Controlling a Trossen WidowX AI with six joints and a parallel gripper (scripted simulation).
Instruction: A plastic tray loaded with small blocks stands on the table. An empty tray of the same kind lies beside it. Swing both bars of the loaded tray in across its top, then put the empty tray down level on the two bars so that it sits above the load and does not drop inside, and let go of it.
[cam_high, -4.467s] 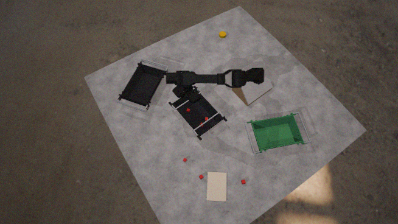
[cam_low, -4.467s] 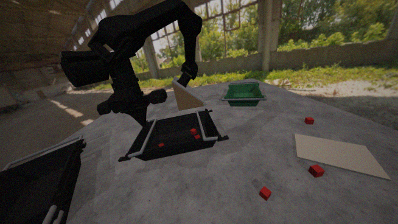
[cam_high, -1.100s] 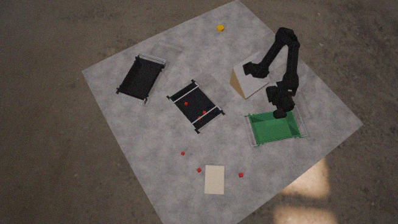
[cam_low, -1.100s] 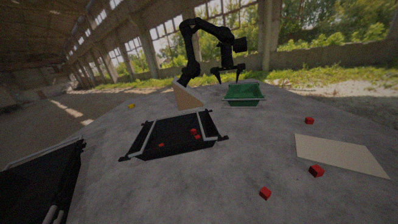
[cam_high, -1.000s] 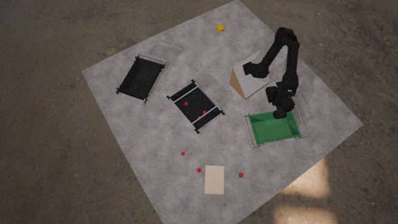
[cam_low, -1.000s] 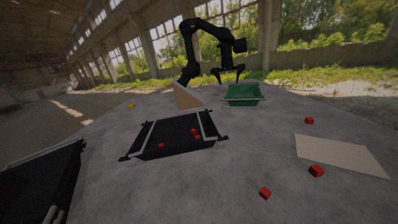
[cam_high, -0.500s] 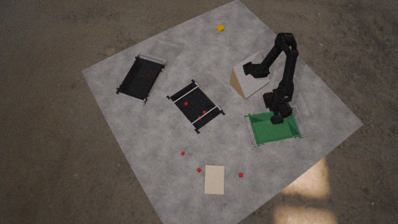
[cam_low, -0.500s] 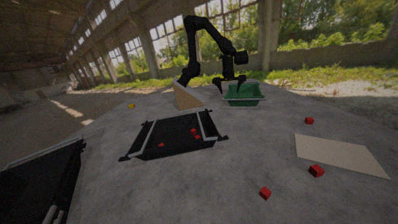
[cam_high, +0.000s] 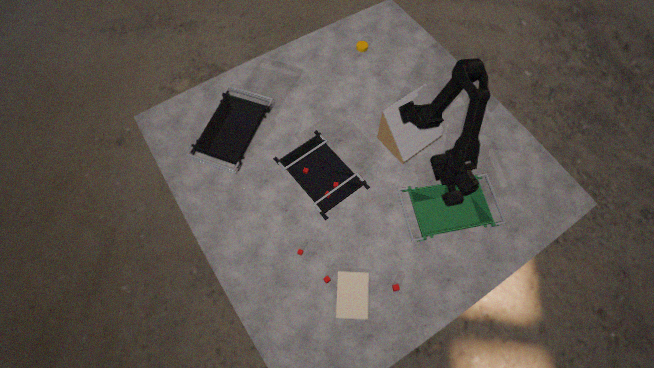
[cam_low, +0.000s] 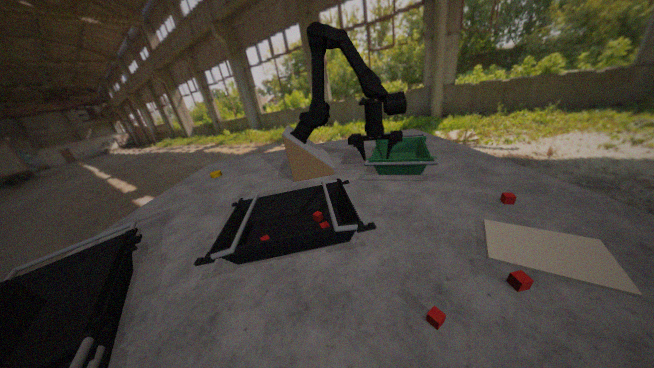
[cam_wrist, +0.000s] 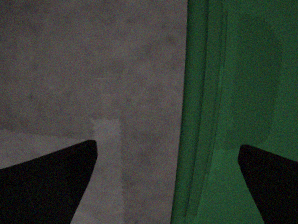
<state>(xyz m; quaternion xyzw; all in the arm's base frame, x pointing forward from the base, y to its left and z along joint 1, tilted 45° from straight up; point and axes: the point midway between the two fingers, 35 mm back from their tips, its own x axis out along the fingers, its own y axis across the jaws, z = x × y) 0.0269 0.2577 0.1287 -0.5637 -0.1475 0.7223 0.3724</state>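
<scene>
The green tray lies 80 mm to the left of my gripper tip, 30 mm ahead of it and 30 mm above it. Round my gripper tip: yellow disc: 720 mm to the right, 170 mm behind; then beige card: 470 mm ahead, 130 mm to the left, 10 mm below.
</scene>
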